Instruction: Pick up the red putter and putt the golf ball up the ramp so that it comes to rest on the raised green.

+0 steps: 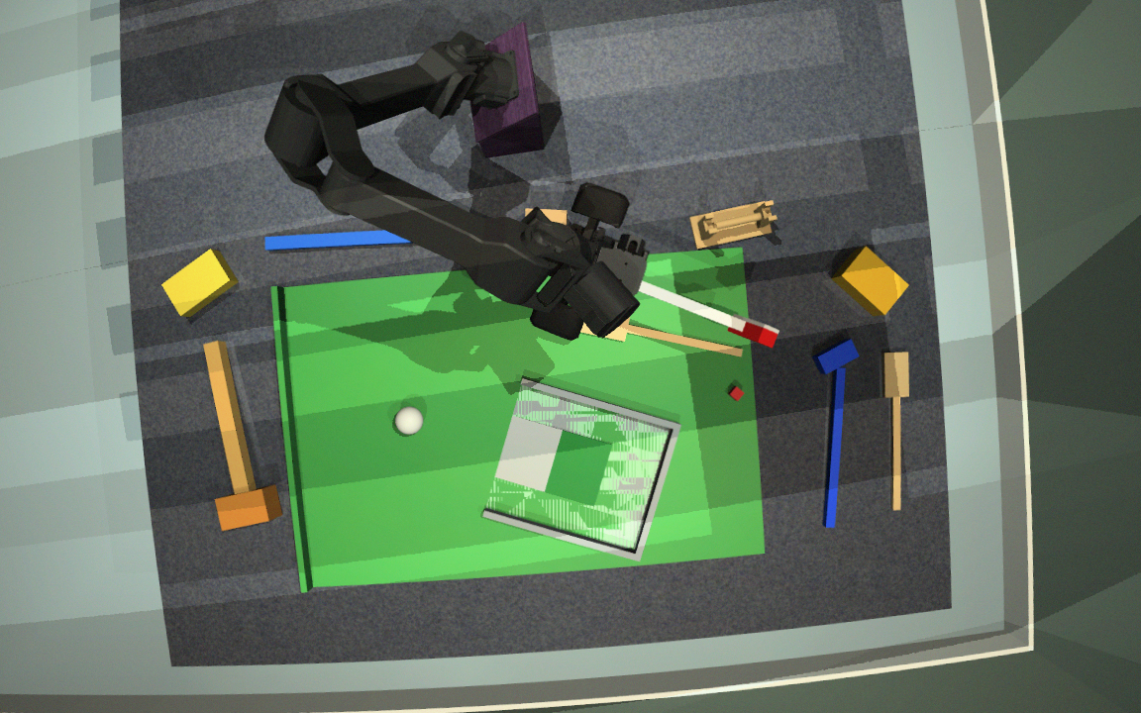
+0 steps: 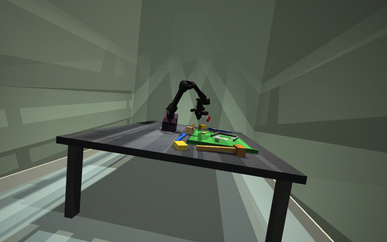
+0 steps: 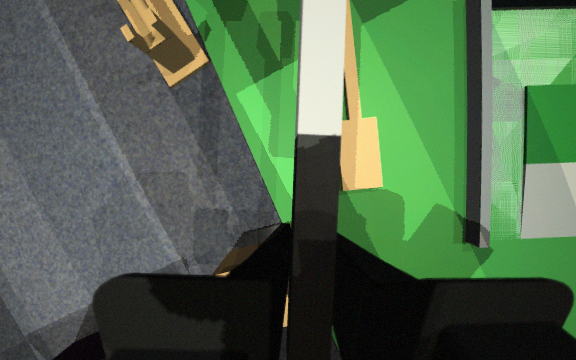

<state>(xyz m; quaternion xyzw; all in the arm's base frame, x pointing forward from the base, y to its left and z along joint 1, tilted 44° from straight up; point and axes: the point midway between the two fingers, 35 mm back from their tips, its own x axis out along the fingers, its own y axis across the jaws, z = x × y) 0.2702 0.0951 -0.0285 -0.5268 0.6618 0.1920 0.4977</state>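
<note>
Now: the red putter 5 cm ahead of my gripper tip, 10 cm to the left of it and 2 cm above it. The rest, counted from my gripper tip: tan stand: 6 cm behind, 22 cm to the left, 11 cm below; white golf ball: 19 cm ahead, 30 cm to the right, 11 cm below; red cube: 20 cm ahead, 20 cm to the left, 13 cm below.
</note>
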